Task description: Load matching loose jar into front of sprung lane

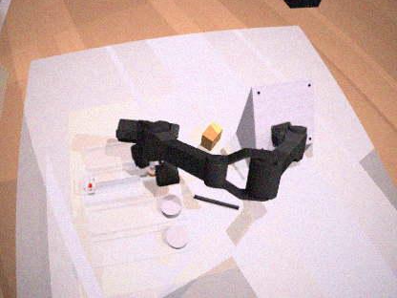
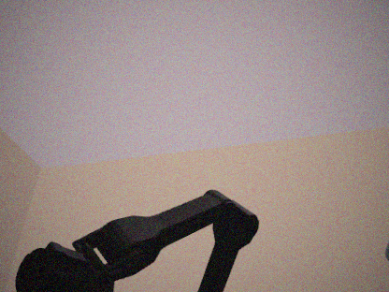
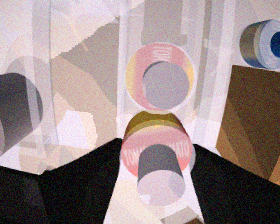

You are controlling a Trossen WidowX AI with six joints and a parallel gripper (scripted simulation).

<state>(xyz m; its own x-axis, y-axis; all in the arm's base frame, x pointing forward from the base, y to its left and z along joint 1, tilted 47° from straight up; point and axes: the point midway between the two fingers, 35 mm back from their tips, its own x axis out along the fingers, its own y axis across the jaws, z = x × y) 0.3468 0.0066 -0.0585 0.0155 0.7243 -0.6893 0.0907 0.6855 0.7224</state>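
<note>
Right now my gripper tip is 14 cm short of the sprung lane, 2 cm to the right of it and 3 cm above it. Also, from my gripper tip: black rod: 12 cm behind, 14 cm to the left, 4 cm below; red dot: 23 cm ahead, 2 cm to the left, 2 cm above.
</note>
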